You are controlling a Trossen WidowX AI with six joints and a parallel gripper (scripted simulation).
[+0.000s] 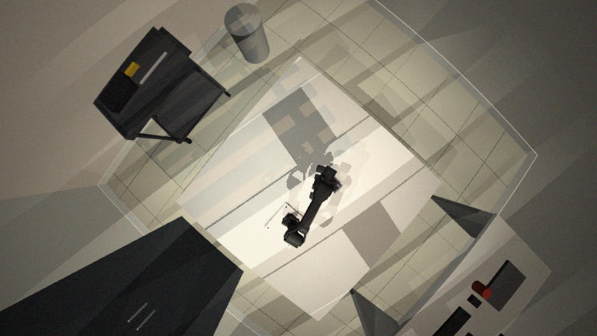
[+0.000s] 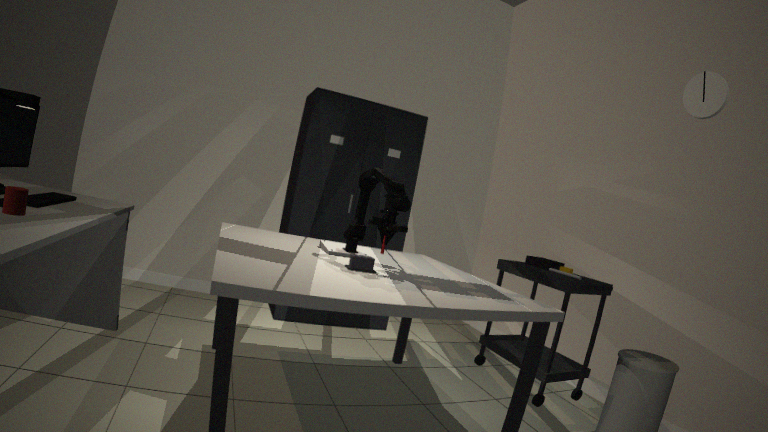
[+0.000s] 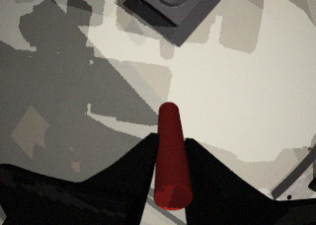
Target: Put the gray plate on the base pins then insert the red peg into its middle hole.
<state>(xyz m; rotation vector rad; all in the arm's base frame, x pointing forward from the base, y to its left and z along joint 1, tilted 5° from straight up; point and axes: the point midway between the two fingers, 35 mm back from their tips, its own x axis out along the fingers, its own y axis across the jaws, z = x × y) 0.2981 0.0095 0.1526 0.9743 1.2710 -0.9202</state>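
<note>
Now: the gray plate 10 cm to the right of my gripper tip, 7 cm below it and 3 cm ahead of it. Also, from my gripper tip: red peg (right at my gripper tip); then dark base (11 cm below, 10 cm to the right, 3 cm ahead).
</note>
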